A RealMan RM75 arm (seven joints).
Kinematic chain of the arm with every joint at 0, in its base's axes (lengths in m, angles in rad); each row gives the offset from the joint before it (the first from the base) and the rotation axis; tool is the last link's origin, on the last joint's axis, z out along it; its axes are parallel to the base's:
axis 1: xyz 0 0 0.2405 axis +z
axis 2: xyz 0 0 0 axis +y
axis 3: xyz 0 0 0.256 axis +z
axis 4: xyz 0 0 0 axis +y
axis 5: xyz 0 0 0.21 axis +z
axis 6: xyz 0 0 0 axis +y
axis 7: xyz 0 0 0.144 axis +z
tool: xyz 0 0 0
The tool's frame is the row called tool.
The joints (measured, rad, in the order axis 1, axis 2, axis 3, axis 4, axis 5, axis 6, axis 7), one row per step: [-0.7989, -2.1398, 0.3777, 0.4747, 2.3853, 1.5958, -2.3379]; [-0.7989, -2.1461, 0.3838, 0.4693, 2.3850, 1.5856, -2.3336]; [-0.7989, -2.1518, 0.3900, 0.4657, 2.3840, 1.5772, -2.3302]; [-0.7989, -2.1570, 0.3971, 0.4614, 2.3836, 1.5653, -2.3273]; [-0.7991, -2.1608, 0.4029, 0.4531, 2.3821, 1.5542, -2.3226]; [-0.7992, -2.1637, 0.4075, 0.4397, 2.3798, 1.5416, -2.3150]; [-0.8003, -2.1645, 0.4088, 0.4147, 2.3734, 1.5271, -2.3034]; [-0.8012, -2.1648, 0.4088, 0.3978, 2.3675, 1.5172, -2.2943]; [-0.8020, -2.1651, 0.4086, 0.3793, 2.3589, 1.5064, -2.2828]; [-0.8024, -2.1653, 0.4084, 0.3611, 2.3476, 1.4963, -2.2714]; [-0.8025, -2.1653, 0.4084, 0.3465, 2.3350, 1.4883, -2.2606]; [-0.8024, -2.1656, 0.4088, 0.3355, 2.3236, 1.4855, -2.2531]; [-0.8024, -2.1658, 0.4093, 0.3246, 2.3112, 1.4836, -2.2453]
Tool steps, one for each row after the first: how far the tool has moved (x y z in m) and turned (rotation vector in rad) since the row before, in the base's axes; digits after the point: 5 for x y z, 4 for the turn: [0.00067, -0.00124, -0.00411, -0.0031, 0.0025, -0.0012]; [0.00074, -0.00105, -0.00347, -0.0026, 0.0023, -0.0017]; [0.00032, -0.00077, -0.00357, -0.0014, 0.0052, -0.0002]; [0.00033, -0.00098, -0.00356, -0.0021, 0.0024, -0.0002]; [0.00015, -0.00132, -0.00402, -0.0022, 0.0005, 0.0003]; [0.00052, -0.00175, -0.00484, -0.0030, -0.0072, 0.0030]; [0.00051, -0.00095, -0.00301, 0.0001, -0.0061, 0.0018]; [0.00072, -0.00093, -0.00314, 0.0020, -0.0082, 0.0015]; [0.00088, -0.00082, -0.00285, 0.0033, -0.0103, 0.0025]; [0.00094, -0.00040, -0.00201, 0.0053, -0.0105, 0.0018]; [0.00116, -0.00063, -0.00143, 0.0023, -0.0114, 0.0012]; [0.00133, -0.00059, -0.00127, 0.0026, -0.0124, 0.0008]
